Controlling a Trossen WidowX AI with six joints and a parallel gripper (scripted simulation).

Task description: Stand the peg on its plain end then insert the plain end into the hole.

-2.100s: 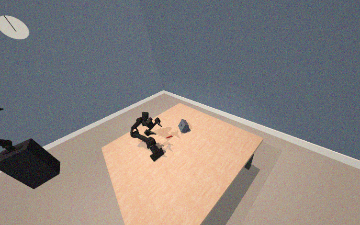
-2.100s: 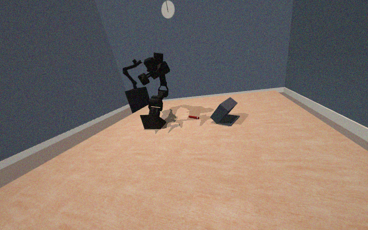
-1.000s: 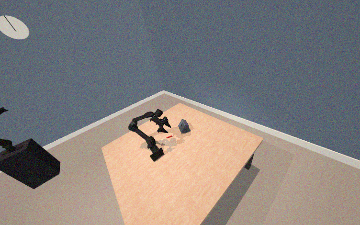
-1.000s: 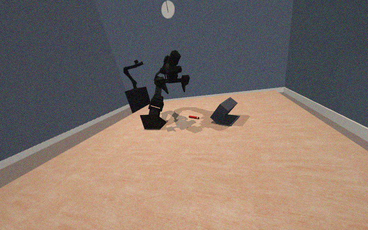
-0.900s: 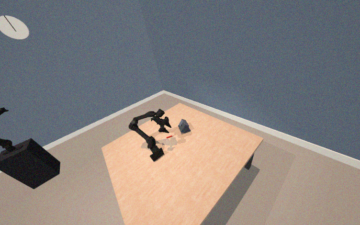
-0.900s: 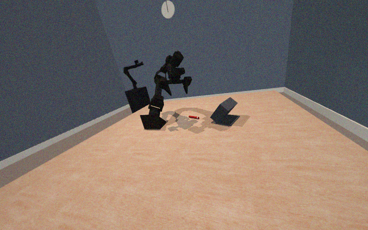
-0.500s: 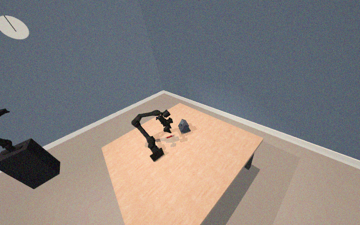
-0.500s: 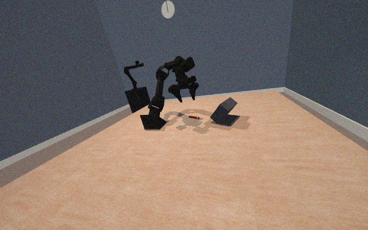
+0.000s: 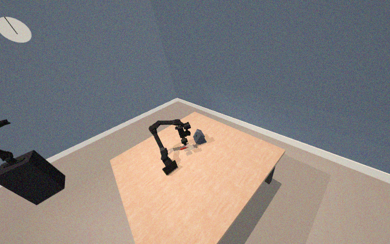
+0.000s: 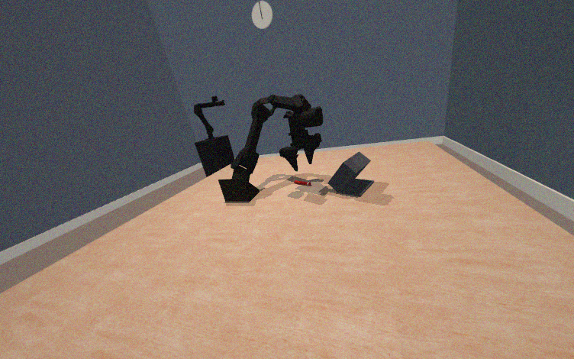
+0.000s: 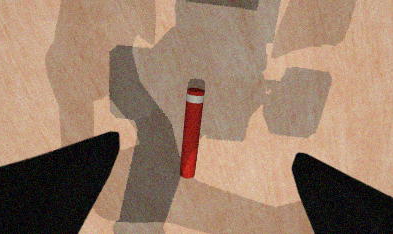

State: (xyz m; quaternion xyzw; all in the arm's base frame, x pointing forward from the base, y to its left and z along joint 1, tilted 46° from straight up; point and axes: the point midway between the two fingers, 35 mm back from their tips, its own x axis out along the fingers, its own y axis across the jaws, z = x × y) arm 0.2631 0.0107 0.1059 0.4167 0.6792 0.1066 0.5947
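My gripper tip is 1 cm past the red peg, 1 cm to the right of it and 8 cm above it. The rest, counted from my gripper tip: grey sloped panel: 17 cm ahead, 2 cm to the right, 2 cm below.
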